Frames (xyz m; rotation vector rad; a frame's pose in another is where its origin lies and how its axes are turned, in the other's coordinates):
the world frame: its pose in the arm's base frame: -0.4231 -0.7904 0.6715 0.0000 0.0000 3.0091
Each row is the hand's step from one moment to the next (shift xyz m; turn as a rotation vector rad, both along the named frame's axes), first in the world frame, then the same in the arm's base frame.
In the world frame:
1: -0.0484 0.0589 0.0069 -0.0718 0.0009 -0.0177
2: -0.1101 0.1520 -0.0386 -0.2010 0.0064 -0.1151
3: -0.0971 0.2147 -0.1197 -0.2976 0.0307 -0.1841
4: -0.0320 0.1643 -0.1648 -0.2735 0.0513 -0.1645
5: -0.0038 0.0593 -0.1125 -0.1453 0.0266 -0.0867
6: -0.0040 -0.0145 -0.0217 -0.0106 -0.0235 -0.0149
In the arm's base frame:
1: 0.0402 -0.0648 0.0069 0.0711 -0.0104 -0.0177
2: 0.0891 -0.1652 -0.0386 0.1984 -0.0329 -0.1151
3: 0.0679 -0.2256 -0.1197 0.2909 -0.0697 -0.1841
4: 0.0100 -0.1671 -0.1648 0.2643 -0.0870 -0.1645
5: -0.0041 -0.0593 -0.1125 0.1405 -0.0456 -0.0867
6: 0.0059 0.0138 -0.0217 0.0136 0.0219 -0.0149

